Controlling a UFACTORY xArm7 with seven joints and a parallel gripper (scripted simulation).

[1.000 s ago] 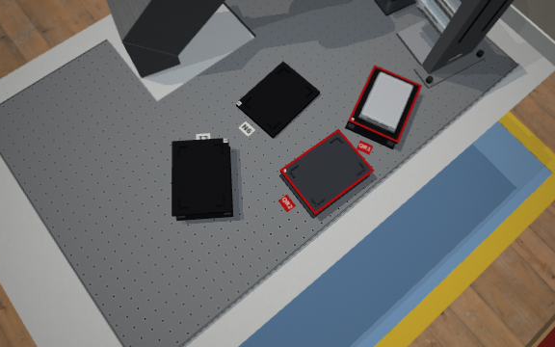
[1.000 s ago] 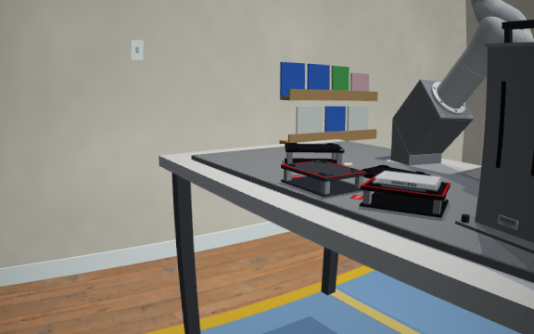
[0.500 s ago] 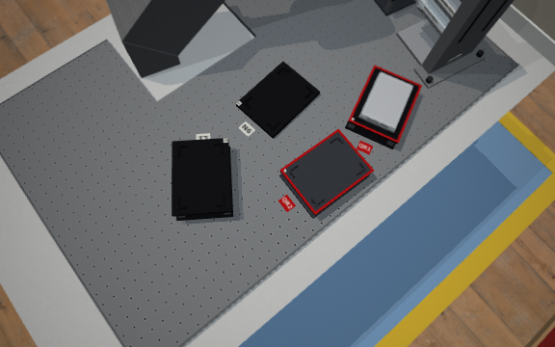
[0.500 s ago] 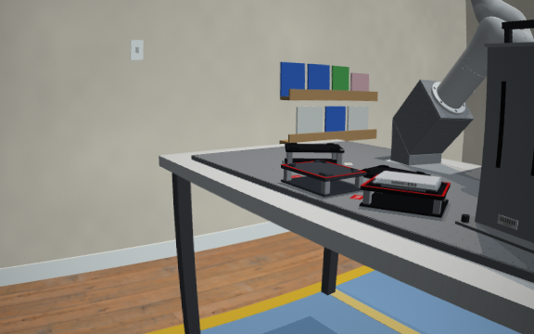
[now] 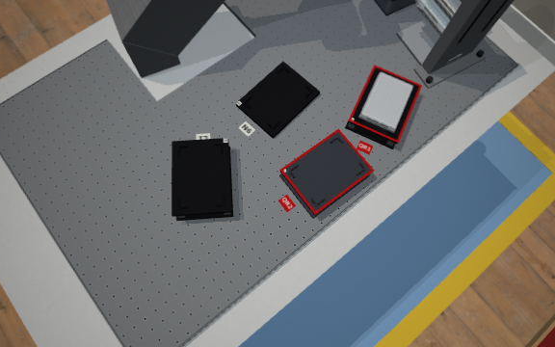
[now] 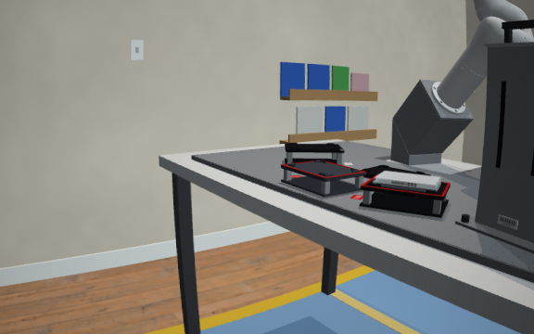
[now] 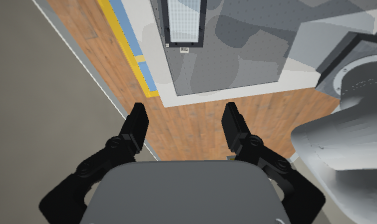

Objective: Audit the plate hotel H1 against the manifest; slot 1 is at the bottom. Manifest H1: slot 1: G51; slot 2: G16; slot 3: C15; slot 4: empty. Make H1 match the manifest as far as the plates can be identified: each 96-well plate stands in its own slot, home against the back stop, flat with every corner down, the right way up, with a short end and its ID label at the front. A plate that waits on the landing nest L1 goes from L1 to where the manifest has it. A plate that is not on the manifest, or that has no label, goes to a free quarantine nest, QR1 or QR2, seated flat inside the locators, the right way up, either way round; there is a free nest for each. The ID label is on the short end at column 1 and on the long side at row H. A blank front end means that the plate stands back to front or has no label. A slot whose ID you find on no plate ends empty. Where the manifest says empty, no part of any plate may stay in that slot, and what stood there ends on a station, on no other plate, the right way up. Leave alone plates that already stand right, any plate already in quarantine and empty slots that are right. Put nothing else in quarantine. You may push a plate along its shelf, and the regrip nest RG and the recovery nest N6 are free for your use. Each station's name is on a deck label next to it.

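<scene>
My gripper is now 350 mm above the regrip nest RG, 50 mm short of it and 10 mm to the left of it. Also, from my hand: handle: 300 mm ahead, 70 mm to the right, 60 mm below; RG deck label: 410 mm below, 60 mm behind, 10 mm to the left; plate hotel H1: 300 mm ahead, 250 mm below, 70 mm to the right.
</scene>
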